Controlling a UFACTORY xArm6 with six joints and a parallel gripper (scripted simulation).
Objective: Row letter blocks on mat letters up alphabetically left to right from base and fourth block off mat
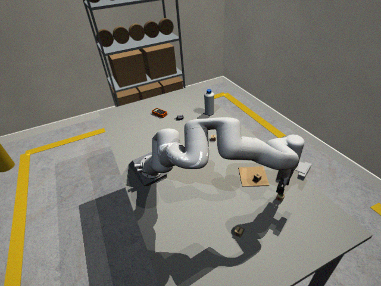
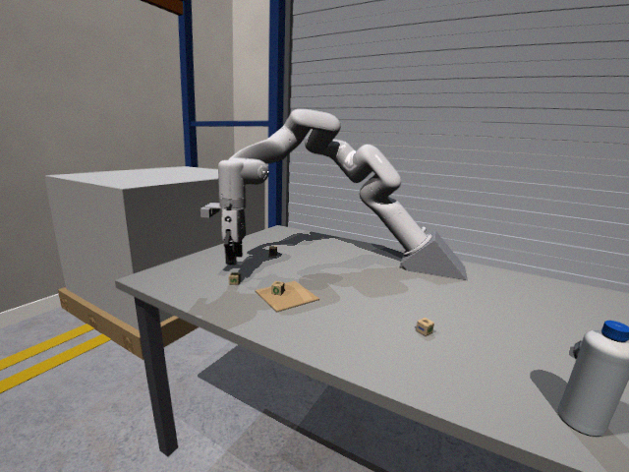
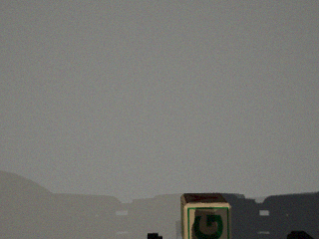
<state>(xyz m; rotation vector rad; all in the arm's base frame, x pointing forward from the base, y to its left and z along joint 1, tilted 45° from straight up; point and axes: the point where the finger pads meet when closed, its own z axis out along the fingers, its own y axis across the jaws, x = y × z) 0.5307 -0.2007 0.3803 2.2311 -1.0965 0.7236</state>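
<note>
My gripper is now 18 cm to the right of the mat, 9 cm above it and 4 cm past it. Also, from my hand: orange meter 104 cm to the left, 34 cm behind, 8 cm below; then white bottle 88 cm to the left, 1 cm ahead; then dark object 90 cm to the left, 23 cm behind, 8 cm below.
</note>
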